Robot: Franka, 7 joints.
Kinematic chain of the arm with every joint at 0, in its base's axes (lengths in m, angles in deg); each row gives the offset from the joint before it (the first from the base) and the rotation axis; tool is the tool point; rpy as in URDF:
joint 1: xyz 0 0 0.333 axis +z
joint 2: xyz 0 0 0 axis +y
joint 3: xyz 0 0 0.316 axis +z
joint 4: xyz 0.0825 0 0 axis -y
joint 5: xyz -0.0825 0 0.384 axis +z
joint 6: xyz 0 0 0 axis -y
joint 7: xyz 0.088 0 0 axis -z
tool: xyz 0 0 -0.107 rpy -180 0 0
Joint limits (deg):
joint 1: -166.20..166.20
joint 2: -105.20..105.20
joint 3: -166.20..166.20
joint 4: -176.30..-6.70
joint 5: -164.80..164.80
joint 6: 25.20..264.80
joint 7: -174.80..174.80
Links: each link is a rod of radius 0.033 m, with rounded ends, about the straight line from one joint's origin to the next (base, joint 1, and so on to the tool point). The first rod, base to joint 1, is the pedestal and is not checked.
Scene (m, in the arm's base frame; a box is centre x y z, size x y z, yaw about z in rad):
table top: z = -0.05
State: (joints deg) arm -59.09 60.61 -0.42 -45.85 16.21 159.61 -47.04
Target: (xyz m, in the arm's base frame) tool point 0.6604 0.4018 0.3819
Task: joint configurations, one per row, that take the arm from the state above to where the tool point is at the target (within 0.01 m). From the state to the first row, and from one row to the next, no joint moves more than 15 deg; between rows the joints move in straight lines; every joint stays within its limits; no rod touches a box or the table.
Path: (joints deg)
1: -47.03 57.90 8.30 -52.26 16.02 157.30 -47.04
2: -34.96 55.19 17.02 -58.67 15.82 154.99 -47.04
3: -22.90 52.48 25.74 -65.08 15.63 152.68 -47.04
4: -10.83 49.77 34.47 -71.49 15.43 150.38 -47.04
5: 1.23 47.06 43.19 -77.90 15.24 148.07 -47.04

